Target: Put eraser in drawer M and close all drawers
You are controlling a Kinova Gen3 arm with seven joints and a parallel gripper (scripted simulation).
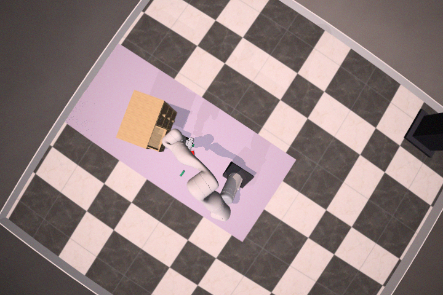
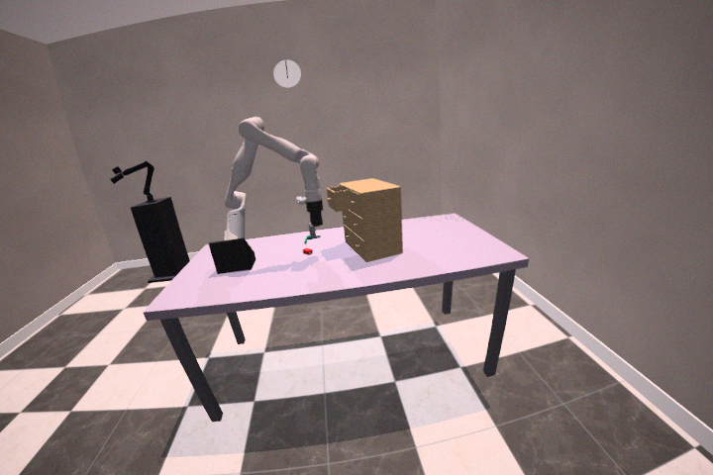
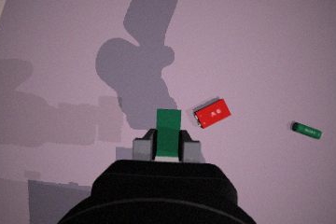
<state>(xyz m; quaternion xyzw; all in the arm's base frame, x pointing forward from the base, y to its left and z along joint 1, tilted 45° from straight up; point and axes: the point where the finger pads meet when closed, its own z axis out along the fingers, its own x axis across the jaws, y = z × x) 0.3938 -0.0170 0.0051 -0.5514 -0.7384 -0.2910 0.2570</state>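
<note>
My gripper is now 40 mm past the small red block, 50 mm to the right of it and 110 mm above it. From my hand the other things lie so: eraser (10 mm ahead, 20 mm below); then drawer (190 mm ahead, 80 mm to the left, 120 mm above); then green piece (60 mm behind, 220 mm to the left, 110 mm below).
</note>
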